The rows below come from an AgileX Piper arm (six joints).
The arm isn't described. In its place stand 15 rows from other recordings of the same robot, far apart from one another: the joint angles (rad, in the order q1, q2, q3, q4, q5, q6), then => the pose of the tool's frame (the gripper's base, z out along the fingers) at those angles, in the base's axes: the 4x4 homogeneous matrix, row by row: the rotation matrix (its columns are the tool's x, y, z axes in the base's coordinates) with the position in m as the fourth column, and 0 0 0 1 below.
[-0.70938 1.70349 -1.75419 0.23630 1.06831 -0.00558] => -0.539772, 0.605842, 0.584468, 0.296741; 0.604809, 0.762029, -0.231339, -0.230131; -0.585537, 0.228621, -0.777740, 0.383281; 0, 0, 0, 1
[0.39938 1.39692 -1.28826 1.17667 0.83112 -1.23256] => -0.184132, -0.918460, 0.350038, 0.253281; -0.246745, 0.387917, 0.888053, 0.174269; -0.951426, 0.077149, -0.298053, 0.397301; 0, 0, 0, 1
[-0.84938 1.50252 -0.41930 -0.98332 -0.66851 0.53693] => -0.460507, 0.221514, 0.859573, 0.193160; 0.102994, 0.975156, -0.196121, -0.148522; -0.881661, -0.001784, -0.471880, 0.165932; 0, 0, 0, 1
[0.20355 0.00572 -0.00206 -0.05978 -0.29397 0.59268] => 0.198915, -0.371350, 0.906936, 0.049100; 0.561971, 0.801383, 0.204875, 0.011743; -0.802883, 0.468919, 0.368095, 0.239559; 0, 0, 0, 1
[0.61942 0.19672 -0.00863 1.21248 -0.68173 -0.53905] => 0.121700, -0.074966, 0.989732, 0.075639; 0.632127, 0.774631, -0.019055, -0.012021; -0.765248, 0.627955, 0.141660, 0.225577; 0, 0, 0, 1
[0.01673 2.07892 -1.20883 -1.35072 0.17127 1.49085] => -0.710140, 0.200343, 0.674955, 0.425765; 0.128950, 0.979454, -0.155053, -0.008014; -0.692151, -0.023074, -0.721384, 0.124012; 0, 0, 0, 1
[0.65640 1.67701 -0.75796 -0.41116 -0.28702 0.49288] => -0.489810, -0.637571, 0.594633, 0.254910; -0.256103, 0.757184, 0.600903, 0.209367; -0.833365, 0.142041, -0.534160, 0.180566; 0, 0, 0, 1
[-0.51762 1.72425 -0.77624 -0.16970 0.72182 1.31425] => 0.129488, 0.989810, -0.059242, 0.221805; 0.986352, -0.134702, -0.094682, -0.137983; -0.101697, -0.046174, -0.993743, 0.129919; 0, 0, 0, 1
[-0.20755 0.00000 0.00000 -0.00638 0.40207 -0.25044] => -0.345965, 0.124754, 0.929916, 0.050844; -0.186219, 0.962273, -0.198375, -0.010939; -0.919582, -0.241799, -0.309681, 0.177175; 0, 0, 0, 1
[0.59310 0.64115 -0.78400 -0.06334 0.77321 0.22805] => -0.516478, -0.440485, 0.734318, 0.096599; -0.129255, 0.887825, 0.441656, 0.060261; -0.846489, 0.133191, -0.515477, 0.354532; 0, 0, 0, 1
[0.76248 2.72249 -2.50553 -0.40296 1.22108 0.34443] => -0.801420, -0.426528, 0.419284, 0.417913; -0.510850, 0.852735, -0.108971, 0.352822; -0.311059, -0.301523, -0.901291, 0.109983; 0, 0, 0, 1
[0.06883 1.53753 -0.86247 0.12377 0.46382 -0.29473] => -0.832510, -0.252670, 0.493037, 0.294325; -0.240435, 0.966544, 0.089350, 0.025328; -0.499118, -0.044158, -0.865408, 0.207011; 0, 0, 0, 1
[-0.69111 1.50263 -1.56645 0.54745 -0.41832 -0.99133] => -0.019924, 0.853264, 0.521099, 0.250750; -0.572747, 0.417464, -0.705467, -0.232393; -0.819490, -0.312513, 0.480387, 0.510551; 0, 0, 0, 1
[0.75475 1.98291 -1.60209 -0.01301 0.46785 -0.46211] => -0.136118, -0.836182, 0.531293, 0.335995; -0.754279, 0.435158, 0.491631, 0.315273; -0.642289, -0.333823, -0.689947, 0.251978; 0, 0, 0, 1
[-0.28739 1.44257 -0.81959 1.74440 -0.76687 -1.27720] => -0.173322, 0.923806, 0.341384, 0.250696; 0.437678, 0.382770, -0.813588, -0.138953; -0.882268, 0.008404, -0.470672, 0.256084; 0, 0, 0, 1
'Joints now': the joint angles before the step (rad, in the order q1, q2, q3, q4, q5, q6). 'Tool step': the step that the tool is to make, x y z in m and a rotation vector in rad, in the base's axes. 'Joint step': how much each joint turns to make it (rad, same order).
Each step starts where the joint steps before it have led.
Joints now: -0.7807, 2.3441, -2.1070, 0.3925, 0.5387, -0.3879
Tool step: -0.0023, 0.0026, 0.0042, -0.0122, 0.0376, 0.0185
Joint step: 0.0018, -0.0131, 0.0005, -0.0380, 0.0328, 0.0010
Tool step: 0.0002, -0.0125, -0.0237, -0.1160, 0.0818, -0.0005
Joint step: -0.0017, 0.0494, -0.0004, -0.1388, -0.0753, 0.0003
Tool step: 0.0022, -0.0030, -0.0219, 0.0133, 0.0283, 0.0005
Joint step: 0.0000, 0.0407, 0.0001, -0.0089, -0.0115, -0.0017
